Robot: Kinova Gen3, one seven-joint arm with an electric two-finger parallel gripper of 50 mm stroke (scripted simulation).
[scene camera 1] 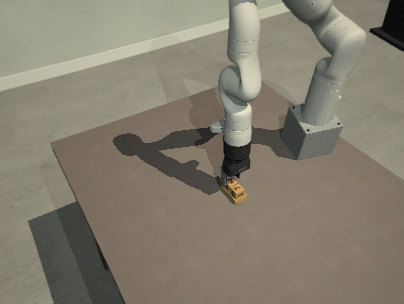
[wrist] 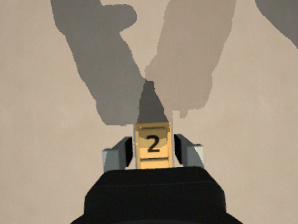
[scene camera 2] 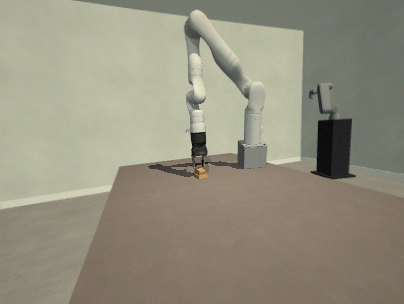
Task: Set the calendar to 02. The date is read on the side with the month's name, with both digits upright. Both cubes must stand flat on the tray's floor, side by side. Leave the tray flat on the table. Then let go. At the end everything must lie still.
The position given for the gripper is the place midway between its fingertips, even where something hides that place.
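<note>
Gripper (scene camera 1: 230,179), (wrist: 153,145).
</note>
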